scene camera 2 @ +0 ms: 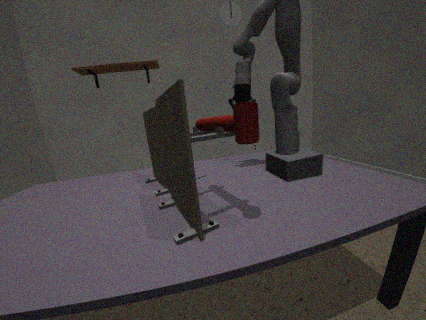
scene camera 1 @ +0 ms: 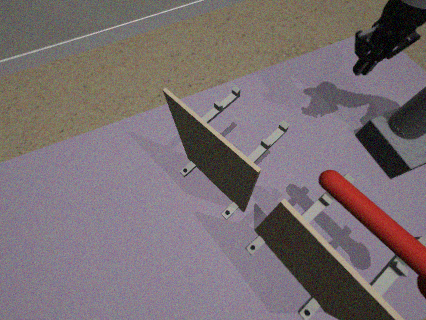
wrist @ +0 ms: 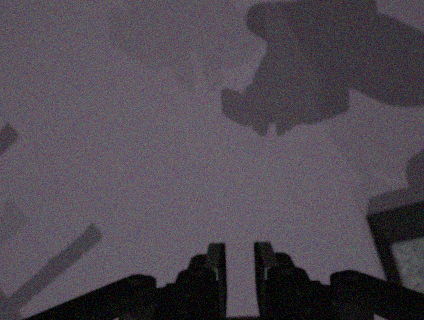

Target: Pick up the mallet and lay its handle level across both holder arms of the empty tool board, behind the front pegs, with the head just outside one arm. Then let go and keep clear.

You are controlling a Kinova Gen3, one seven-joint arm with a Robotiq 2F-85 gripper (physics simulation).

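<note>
The mallet's red handle point(scene camera 1: 377, 220) point(scene camera 2: 214, 123) lies across the holder arms of the tool board point(scene camera 1: 325, 265) point(scene camera 2: 177, 140) nearer scene camera 2. Its red head point(scene camera 2: 246, 121) is outside one arm; in scene camera 1 it is mostly cut off at the right edge. The empty tool board point(scene camera 1: 215, 150) stands beside it, with two bare holder arms point(scene camera 1: 222, 106) point(scene camera 1: 269, 142), each with upright pegs. My gripper point(scene camera 1: 362, 69) point(wrist: 240, 265) hangs high above the table, away from mallet and boards. Its fingers are nearly together, with a narrow gap and nothing between them. The mallet head hides them in scene camera 2.
The robot's base block point(scene camera 1: 387, 147) point(scene camera 2: 294, 165) point(wrist: 400, 220) stands on the lilac table point(scene camera 1: 100, 225) point(scene camera 2: 100, 250) on the peg side of the boards. Shadows of arm and mallet fall on the table. A wooden wall shelf point(scene camera 2: 117, 67) is in the background.
</note>
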